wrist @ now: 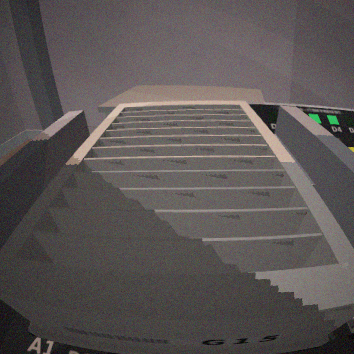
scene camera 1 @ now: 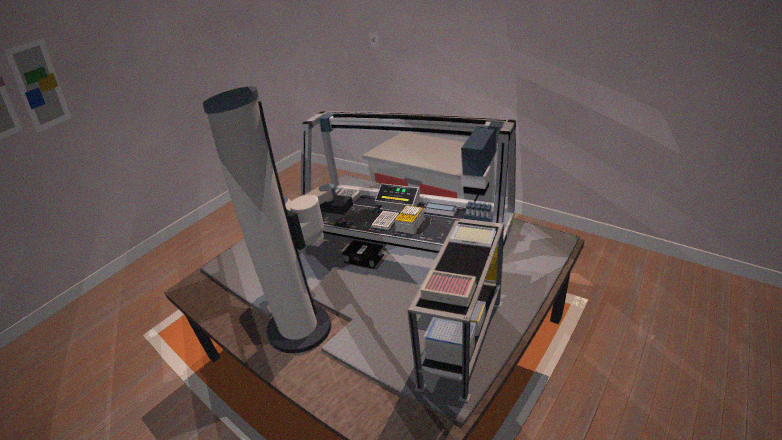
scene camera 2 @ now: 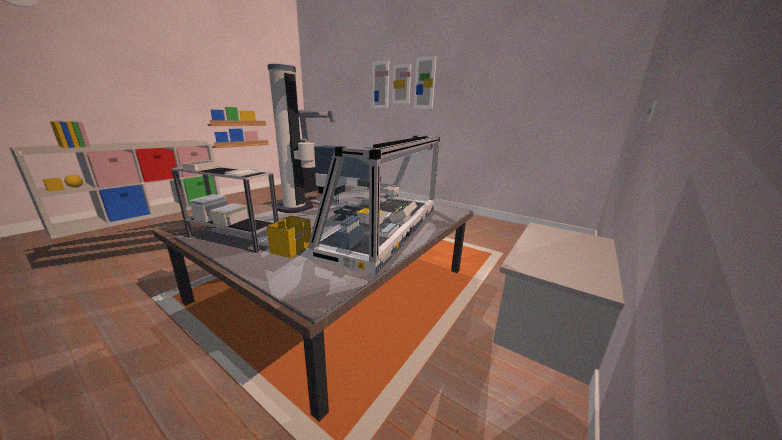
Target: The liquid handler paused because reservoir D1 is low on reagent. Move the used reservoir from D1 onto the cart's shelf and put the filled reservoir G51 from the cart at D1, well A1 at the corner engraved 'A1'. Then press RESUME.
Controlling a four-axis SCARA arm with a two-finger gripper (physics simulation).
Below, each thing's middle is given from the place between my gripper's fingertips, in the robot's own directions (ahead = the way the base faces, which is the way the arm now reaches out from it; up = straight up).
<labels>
I see my gripper 72 cm to the left of the yellow bin [scene camera 2: 287, 237], 11 cm above it and 9 cm past it. From my hand the other things lie so: pale plate [scene camera 1: 463, 234]: 80 cm to the right, 27 cm behind, 18 cm above.
</labels>
